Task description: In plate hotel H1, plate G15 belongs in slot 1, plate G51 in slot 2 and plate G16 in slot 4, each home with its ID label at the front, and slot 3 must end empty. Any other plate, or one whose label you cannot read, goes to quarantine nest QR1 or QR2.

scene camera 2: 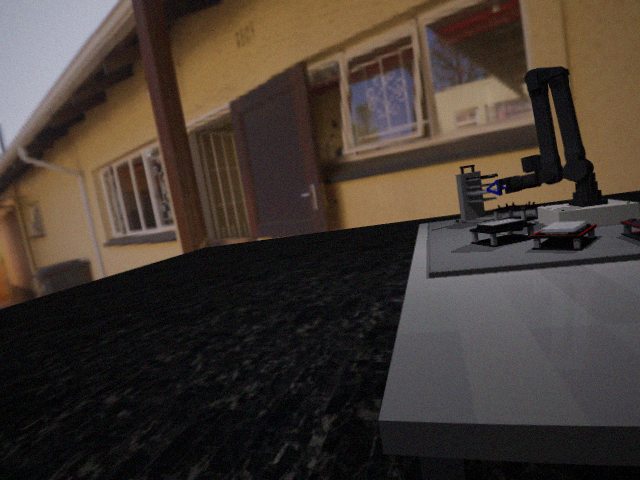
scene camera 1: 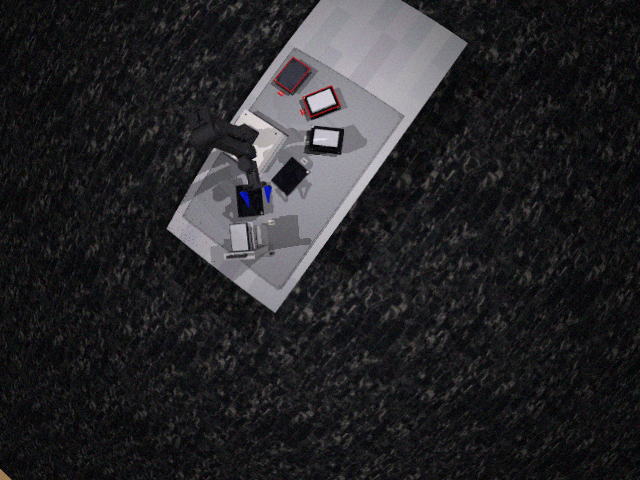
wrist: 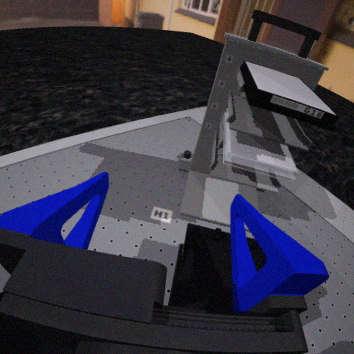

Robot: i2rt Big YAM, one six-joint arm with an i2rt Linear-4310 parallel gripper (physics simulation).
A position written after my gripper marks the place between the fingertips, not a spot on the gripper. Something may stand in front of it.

Note:
My gripper (wrist: pixel 171 189) is open, holding nothing. I also see a rack post (scene camera 2: pixel 468 211).
The rack post is seen too in the wrist view (wrist: pixel 201 158).

